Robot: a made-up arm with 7 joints. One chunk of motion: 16 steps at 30 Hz.
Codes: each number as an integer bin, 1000 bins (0 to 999) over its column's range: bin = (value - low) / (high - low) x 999, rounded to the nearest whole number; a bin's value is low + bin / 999 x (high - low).
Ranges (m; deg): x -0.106..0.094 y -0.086..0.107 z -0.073..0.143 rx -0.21..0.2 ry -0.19..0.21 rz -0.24..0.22
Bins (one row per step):
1: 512 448 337 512 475 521
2: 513 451 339 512 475 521
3: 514 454 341 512 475 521
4: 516 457 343 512 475 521
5: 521 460 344 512 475 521
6: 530 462 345 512 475 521
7: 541 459 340 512 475 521
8: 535 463 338 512 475 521
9: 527 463 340 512 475 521
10: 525 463 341 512 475 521
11: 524 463 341 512 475 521
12: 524 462 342 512 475 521
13: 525 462 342 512 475 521
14: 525 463 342 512 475 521
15: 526 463 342 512 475 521
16: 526 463 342 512 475 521
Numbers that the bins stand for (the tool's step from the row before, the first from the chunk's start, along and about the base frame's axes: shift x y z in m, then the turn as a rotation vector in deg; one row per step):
1: -0.00350 0.00055 -0.00014 0.000 0.000 0.000
2: -0.00330 0.00113 0.00030 0.000 0.000 0.000
3: -0.00310 0.00171 0.00073 0.000 0.000 0.000
4: -0.00270 0.00229 0.00116 0.000 0.000 0.000
5: -0.00170 0.00287 0.00138 0.000 0.000 0.000
6: 0.00011 0.00326 0.00159 0.000 0.000 0.000
7: 0.00231 0.00268 0.00051 0.000 0.000 0.000
8: 0.00111 0.00345 0.00008 0.000 0.000 0.000
9: -0.00049 0.00345 0.00051 0.000 0.000 0.000
10: -0.00089 0.00345 0.00073 0.000 0.000 0.000
11: -0.00110 0.00345 0.00073 0.000 0.000 0.000
12: -0.00110 0.00326 0.00095 0.000 0.000 0.000
13: -0.00089 0.00326 0.00095 0.000 0.000 0.000
14: -0.00089 0.00345 0.00095 0.000 0.000 0.000
15: -0.00069 0.00345 0.00095 0.000 0.000 0.000
16: -0.00069 0.00345 0.00095 0.000 0.000 0.000

